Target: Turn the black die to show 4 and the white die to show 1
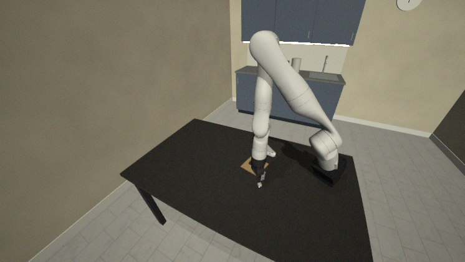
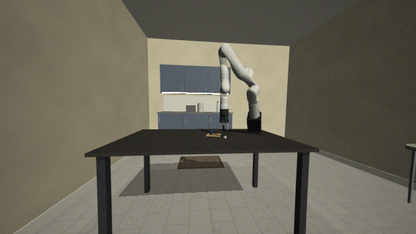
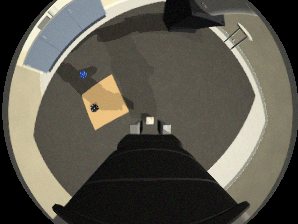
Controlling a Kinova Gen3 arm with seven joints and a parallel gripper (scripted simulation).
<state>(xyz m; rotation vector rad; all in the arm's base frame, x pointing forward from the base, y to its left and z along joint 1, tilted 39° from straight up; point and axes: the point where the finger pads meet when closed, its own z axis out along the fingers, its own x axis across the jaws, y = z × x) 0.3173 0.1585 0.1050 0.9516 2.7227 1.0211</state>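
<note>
Now: the white die 90 mm below my hand. Round my hand: tan mat: 100 mm ahead, 130 mm to the right, 100 mm below; black die: 130 mm ahead, 130 mm to the right, 80 mm below; blue die: 120 mm ahead, 280 mm to the right, 90 mm below.
</note>
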